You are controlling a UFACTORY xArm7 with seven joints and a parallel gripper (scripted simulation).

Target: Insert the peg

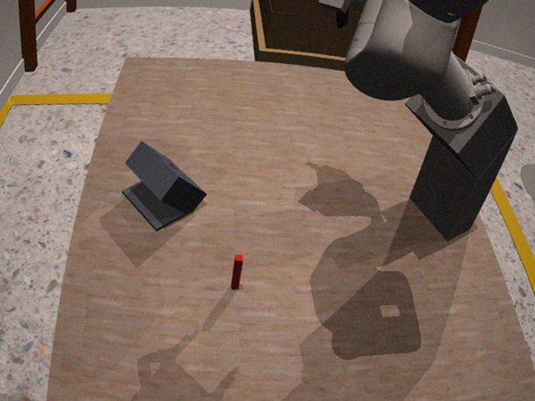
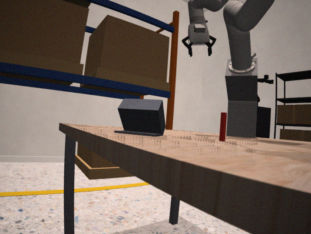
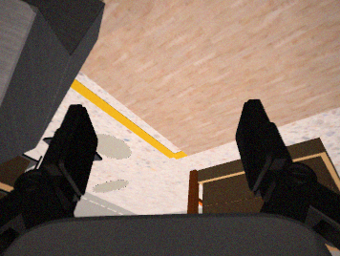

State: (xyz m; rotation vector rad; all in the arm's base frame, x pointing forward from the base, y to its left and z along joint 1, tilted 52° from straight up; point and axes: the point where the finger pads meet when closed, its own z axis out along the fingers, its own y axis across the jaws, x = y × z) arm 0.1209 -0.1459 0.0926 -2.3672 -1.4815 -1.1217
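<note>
The red peg lies 7 cm ahead of my hand, 35 cm to the left of it and 35 cm below it.
</note>
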